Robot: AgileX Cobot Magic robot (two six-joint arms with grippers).
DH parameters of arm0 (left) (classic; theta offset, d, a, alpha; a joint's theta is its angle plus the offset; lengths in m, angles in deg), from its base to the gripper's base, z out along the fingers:
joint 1: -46.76 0.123 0 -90
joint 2: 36.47 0 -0.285 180
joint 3: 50.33 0 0.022 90
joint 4: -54.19 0.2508 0 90
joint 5: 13.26 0 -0.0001 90
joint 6: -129.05 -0.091 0 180
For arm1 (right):
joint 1: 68.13 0.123 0 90
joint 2: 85.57 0 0.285 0
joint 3: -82.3 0 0.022 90
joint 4: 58.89 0.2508 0 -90
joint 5: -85.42 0 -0.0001 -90
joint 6: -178.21 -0.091 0 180
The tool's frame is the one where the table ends.
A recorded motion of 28 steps. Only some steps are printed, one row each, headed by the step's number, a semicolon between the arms.
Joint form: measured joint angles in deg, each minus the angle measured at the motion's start. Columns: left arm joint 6, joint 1, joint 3, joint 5, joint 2, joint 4; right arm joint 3, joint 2, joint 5, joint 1, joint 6, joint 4.
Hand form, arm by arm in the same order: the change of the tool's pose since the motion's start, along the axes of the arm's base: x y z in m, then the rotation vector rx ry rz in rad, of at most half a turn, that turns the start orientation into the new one. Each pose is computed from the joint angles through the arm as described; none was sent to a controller.
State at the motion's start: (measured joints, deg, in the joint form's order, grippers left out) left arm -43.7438 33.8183 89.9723 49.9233 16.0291 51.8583; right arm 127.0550 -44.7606 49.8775 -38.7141 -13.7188 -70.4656
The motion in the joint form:
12: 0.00 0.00 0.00 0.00 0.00 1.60; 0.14 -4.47 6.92 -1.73 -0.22 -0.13
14: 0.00 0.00 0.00 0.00 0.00 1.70; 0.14 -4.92 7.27 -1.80 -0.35 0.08
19: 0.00 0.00 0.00 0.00 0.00 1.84; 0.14 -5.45 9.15 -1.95 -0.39 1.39
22: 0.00 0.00 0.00 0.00 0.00 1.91; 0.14 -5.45 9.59 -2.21 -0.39 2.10
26: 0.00 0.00 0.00 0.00 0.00 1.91; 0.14 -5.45 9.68 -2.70 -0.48 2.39
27: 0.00 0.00 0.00 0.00 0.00 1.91; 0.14 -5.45 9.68 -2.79 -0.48 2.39
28: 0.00 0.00 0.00 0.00 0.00 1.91; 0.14 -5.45 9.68 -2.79 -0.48 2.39
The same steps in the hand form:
12: 0.0005 0.0022 -0.0001 0.0272 -0.0062 -0.0011; 0.0208 -0.0054 -0.0334 0.0237 -0.0362 -0.0081
14: 0.0005 0.0023 -0.0001 0.0289 -0.0066 -0.0011; 0.0219 -0.0053 -0.0373 0.0279 -0.0321 -0.0102
19: 0.0006 0.0025 -0.0001 0.0313 -0.0072 -0.0012; 0.0242 -0.0041 -0.0403 0.0600 -0.0412 -0.0112
22: 0.0006 0.0026 -0.0001 0.0325 -0.0075 -0.0013; 0.0254 -0.0057 -0.0398 0.0744 -0.0423 -0.0169
26: 0.0006 0.0026 -0.0001 0.0325 -0.0075 -0.0013; 0.0275 -0.0097 -0.0397 0.0805 -0.0413 -0.0271
27: 0.0006 0.0026 -0.0001 0.0325 -0.0075 -0.0013; 0.0279 -0.0105 -0.0397 0.0805 -0.0413 -0.0287
28: 0.0006 0.0026 -0.0001 0.0325 -0.0075 -0.0013; 0.0279 -0.0105 -0.0397 0.0805 -0.0413 -0.0287

